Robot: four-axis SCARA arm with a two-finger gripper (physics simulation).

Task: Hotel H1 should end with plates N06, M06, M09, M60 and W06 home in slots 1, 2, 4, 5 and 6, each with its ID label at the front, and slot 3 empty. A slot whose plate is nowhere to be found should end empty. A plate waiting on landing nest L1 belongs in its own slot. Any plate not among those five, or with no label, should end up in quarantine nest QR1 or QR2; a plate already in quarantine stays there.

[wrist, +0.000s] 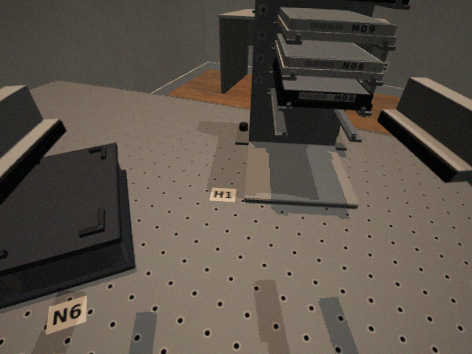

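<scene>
Hotel H1 (295,126) stands upright at the upper right. By the numbers on its post, its lowest rails, slot 1, are empty. A dark plate labelled M06 (325,87) sits in slot 2. A light plate labelled N06 (327,51) sits in slot 3, and a light plate labelled M09 (332,17) in slot 4. Their labels face front. Part of something dark shows at slot 5; its label is out of view, as is slot 6. M60, W06, L1, QR1 and QR2 do not show. My gripper (227,100) is open and empty, its fingers at the left and right edges, in front of the hotel.
A dark nest block (60,200) with corner brackets and no plate on it stands at the left, behind the N6 label (66,314). The H1 label (223,194) lies left of the hotel's base plate (345,172). A desk (234,52) stands behind.
</scene>
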